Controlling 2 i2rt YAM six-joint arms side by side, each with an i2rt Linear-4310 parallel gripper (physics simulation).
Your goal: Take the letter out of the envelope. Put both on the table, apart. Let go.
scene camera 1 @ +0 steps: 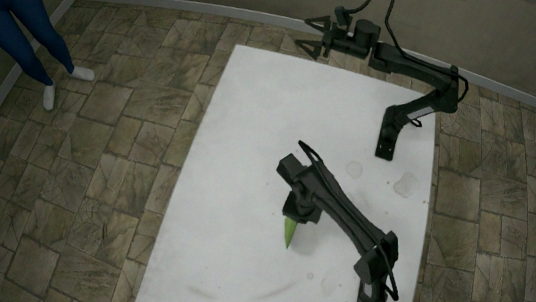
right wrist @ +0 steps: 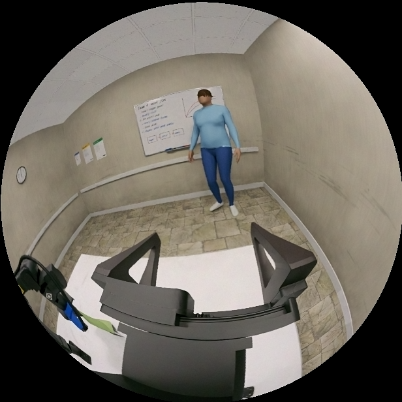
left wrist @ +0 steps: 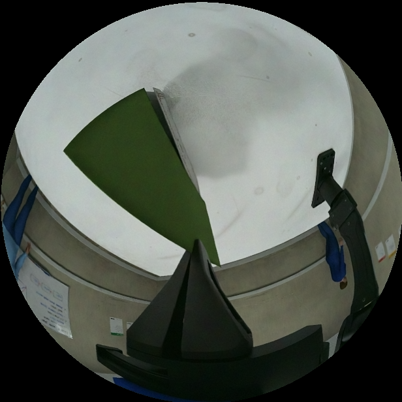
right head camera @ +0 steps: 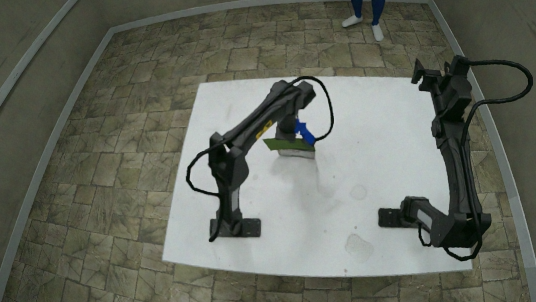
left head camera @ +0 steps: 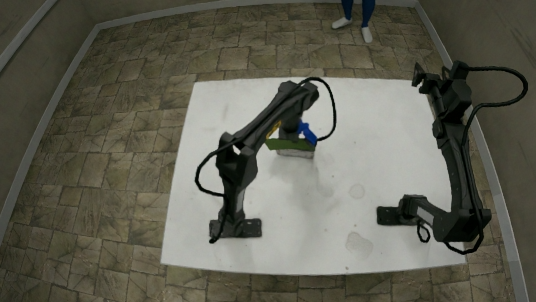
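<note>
The green envelope (left head camera: 290,144) (right head camera: 290,145) (scene camera 1: 289,232) (left wrist: 135,170) (right wrist: 102,324) hangs from my left gripper (left wrist: 197,244), which is shut on its corner. A strip of the whitish letter (left head camera: 295,153) (right head camera: 296,153) (left wrist: 175,134) shows along the envelope's lower long edge in the head views and beside its right edge in the left wrist view. The rest of the letter is hidden by the envelope. The gap between letter and table cannot be judged. My right gripper (scene camera 1: 301,31) (right wrist: 202,233) is open and empty, far from the envelope, past the table's far right corner.
The white table (left head camera: 225,110) (right head camera: 225,110) (scene camera 1: 225,125) carries both arm bases. The right arm reaches along the table's right side. A person (right wrist: 212,127) stands on the floor beyond the table.
</note>
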